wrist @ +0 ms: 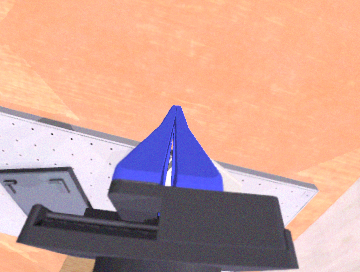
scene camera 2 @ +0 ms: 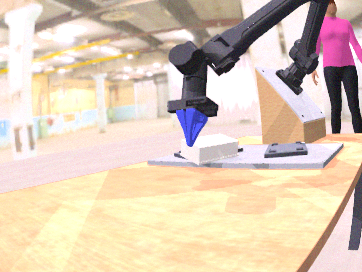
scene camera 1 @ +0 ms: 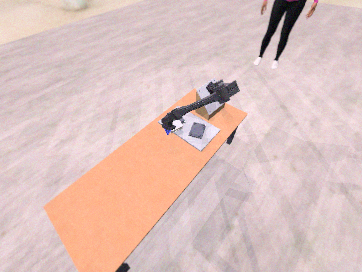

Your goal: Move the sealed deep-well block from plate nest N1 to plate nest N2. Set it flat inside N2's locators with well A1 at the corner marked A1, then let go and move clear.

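Frame: origin at the arm's base, x right, y down, z ahead, level; metres.
Seen in the pictures: gripper, fingertip midpoint: (wrist: pixel 176 111) (scene camera 2: pixel 189 146) (scene camera 1: pixel 167 135); arm's base, origin of the base link: (scene camera 2: pixel 288 83) (scene camera 1: pixel 211 89).
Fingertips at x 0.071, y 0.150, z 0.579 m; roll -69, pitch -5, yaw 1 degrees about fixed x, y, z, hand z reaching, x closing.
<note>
Offsets run from my fingertips to a thing's middle. "pt": to the spot under its first point. Level surfaces: height alone.
The white deep-well block @[dx +0.029, dy +0.023, dz -0.129 m] (scene camera 1: pixel 178 124) (scene camera 2: pixel 216 148) sits over the left nest in the scene camera 2 view, turned askew; dark parts of that nest @[pt dx -0.002, dy +0.048, dz -0.237 m] (scene camera 2: pixel 240 150) show beside it. In the wrist view a pale sliver of the block @[pt dx +0.077, dy +0.028, dz -0.082 m] (wrist: pixel 229 179) shows behind the fingers. The other nest @[dx -0.155, dy +0.044, dz -0.229 m] (scene camera 1: pixel 197 130) (scene camera 2: pixel 286 150) (wrist: pixel 47 191), a dark plate with raised corner locators, holds no block. Nest labels and the A1 mark are unreadable. My gripper (scene camera 1: pixel 168 132) (scene camera 2: pixel 190 144) (wrist: pixel 176 111) is shut and empty, its blue fingertips together at the block's left end; contact is unclear.
Both nests are on a grey perforated baseplate (scene camera 1: pixel 202 145) (scene camera 2: pixel 260 162) (wrist: pixel 31 146) on the orange table @[dy +0.065 m] (scene camera 1: pixel 125 190) (scene camera 2: pixel 125 215) (wrist: pixel 150 50). A wooden wedge with a sloped grey top (scene camera 1: pixel 208 111) (scene camera 2: pixel 282 115) stands behind, under the arm's base. A person (scene camera 1: pixel 282 25) (scene camera 2: pixel 340 65) stands beyond.
</note>
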